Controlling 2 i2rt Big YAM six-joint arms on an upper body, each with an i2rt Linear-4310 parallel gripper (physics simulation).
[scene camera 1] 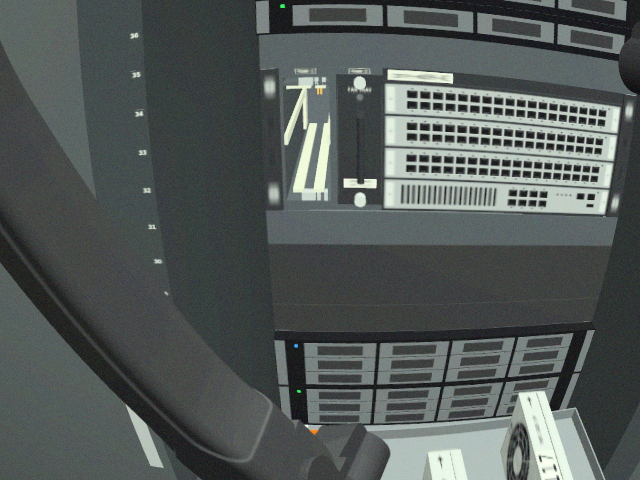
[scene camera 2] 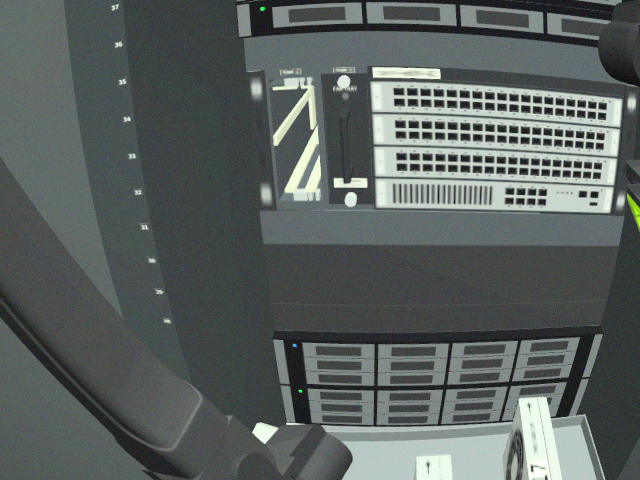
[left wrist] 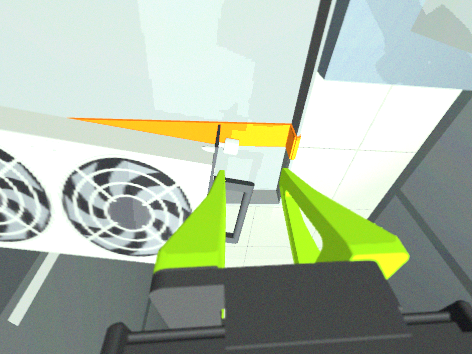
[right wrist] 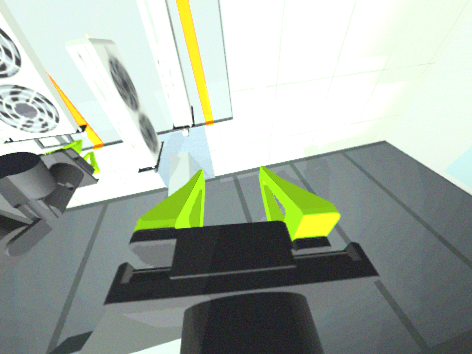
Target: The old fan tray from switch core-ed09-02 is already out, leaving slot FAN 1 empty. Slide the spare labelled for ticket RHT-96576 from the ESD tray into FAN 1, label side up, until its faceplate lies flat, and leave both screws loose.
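Observation:
Slot FAN 1 (scene camera 1: 317, 111) (scene camera 2: 305, 116) is open at the switch's left, pale rails inside. The ESD tray (scene camera 1: 586, 439) (scene camera 2: 590, 444) holds white spares: a left one (left wrist: 127, 210) (right wrist: 27, 110) with round fans, a middle one (scene camera 1: 445, 467) (scene camera 2: 433, 467) (right wrist: 100, 65) and a right one (scene camera 1: 540, 428) (scene camera 2: 540, 439) (right wrist: 167, 65). No ticket number is fully legible. My left gripper (left wrist: 252, 176) (right wrist: 85, 146) is open at the left spare's dark handle (left wrist: 245, 210); one finger partly covers the handle. My right gripper (right wrist: 231, 173) is open, away from the spares.
A dark fan tray (scene camera 1: 346, 129) (scene camera 2: 333, 129) fills the slot beside FAN 1. The switch's port modules (scene camera 1: 501, 149) (scene camera 2: 496, 149) lie right of it. Servers (scene camera 1: 338, 364) (scene camera 2: 338, 364) sit lower, behind the ESD tray. My left arm crosses the lower left of both scene views.

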